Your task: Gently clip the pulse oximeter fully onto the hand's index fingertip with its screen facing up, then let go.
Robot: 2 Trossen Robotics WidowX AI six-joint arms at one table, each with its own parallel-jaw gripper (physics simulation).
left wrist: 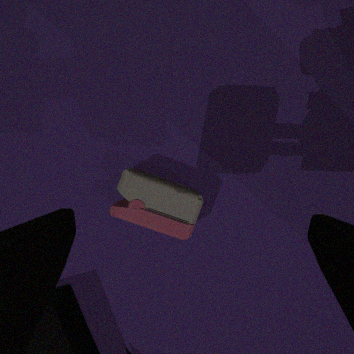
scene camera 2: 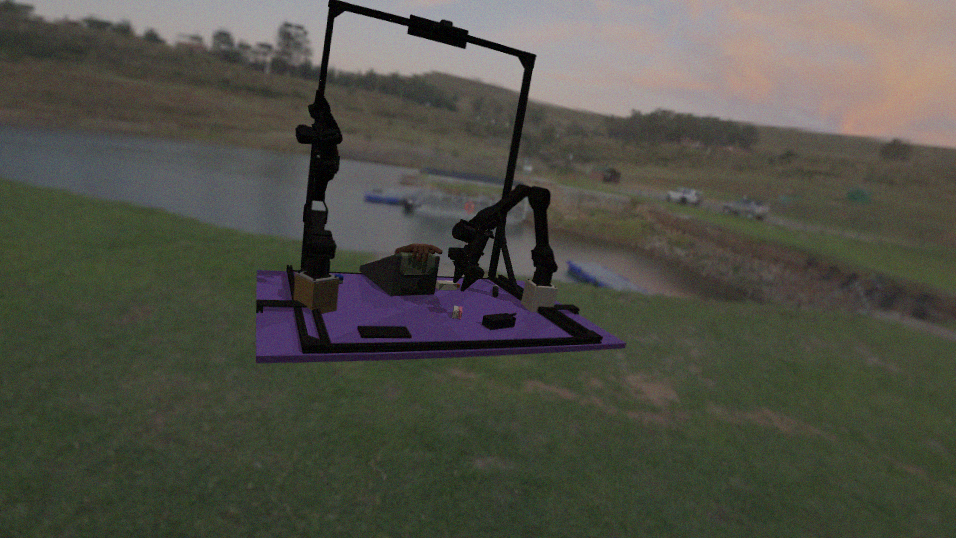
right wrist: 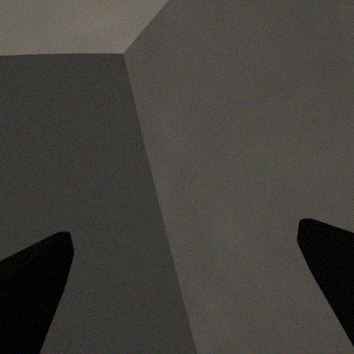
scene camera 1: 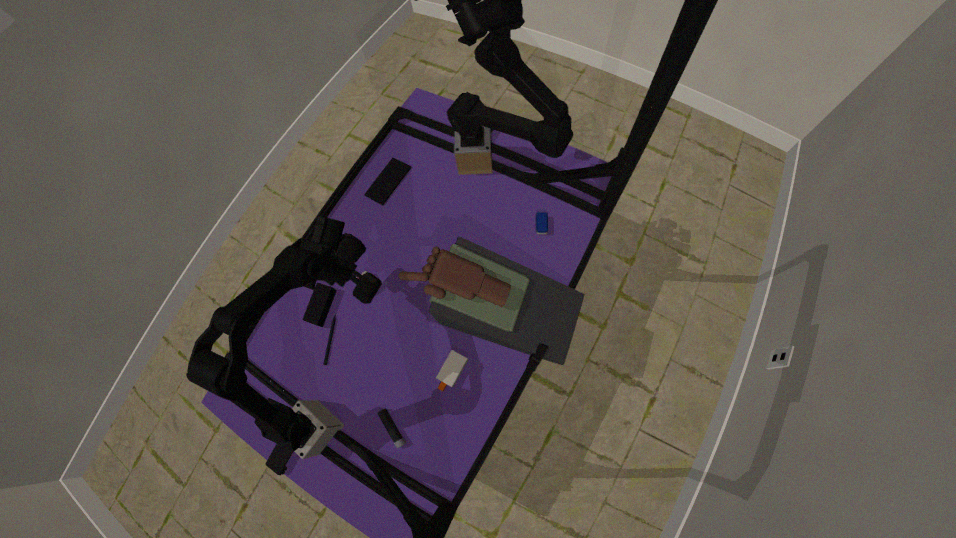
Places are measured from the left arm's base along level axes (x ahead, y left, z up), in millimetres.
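Pixels of known places: left gripper, fingertip midpoint: [left wrist: 194,223] [scene camera 2: 457,286] [scene camera 1: 362,274]; right gripper, fingertip midpoint: [scene camera 2: 321,98] [right wrist: 186,236]; left arm's base, origin of the base link: [scene camera 2: 541,283] [scene camera 1: 300,429]; right arm's base, origin of the base link: [scene camera 2: 317,275] [scene camera 1: 472,137].
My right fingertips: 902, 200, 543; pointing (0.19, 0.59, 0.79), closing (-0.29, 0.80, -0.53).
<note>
Ahead of a thing's pixels: the offset from my right fingertips to its middle, as dx, dy, dz. "pt": to the spot under its first point.
The pulse oximeter, a small clip with a pale grey half and a pink half, lies on its side on the purple table. The oximeter {-522, -61, -633} [scene camera 2: 457,312] [left wrist: 156,206] is mostly hidden by the left gripper in scene camera 1. The brown hand [scene camera 1: 461,274] [scene camera 2: 418,251] rests on a green pad on a dark sloped block, its index finger [scene camera 1: 413,276] sticking out over the table. My left gripper [left wrist: 194,223] is open, pointing down above the oximeter, which shows between the fingertips, nearer the picture's left finger. My right gripper [right wrist: 186,236] is open and empty, raised far from the table.
A black box {-653, +11, -631} [scene camera 1: 320,305] [scene camera 2: 498,321] and a black pen {-706, -73, -644} [scene camera 1: 330,341] lie close to the left gripper. A white box {-573, -388, -634} [scene camera 1: 451,368] with an orange part, a dark cylinder {-774, -355, -635} [scene camera 1: 391,427], a blue item {-111, -348, -632} [scene camera 1: 542,222] and a black slab {-245, +112, -644} [scene camera 1: 388,181] [scene camera 2: 384,331] lie around the hand's block {pt -330, -519, -599} [scene camera 1: 551,321].
</note>
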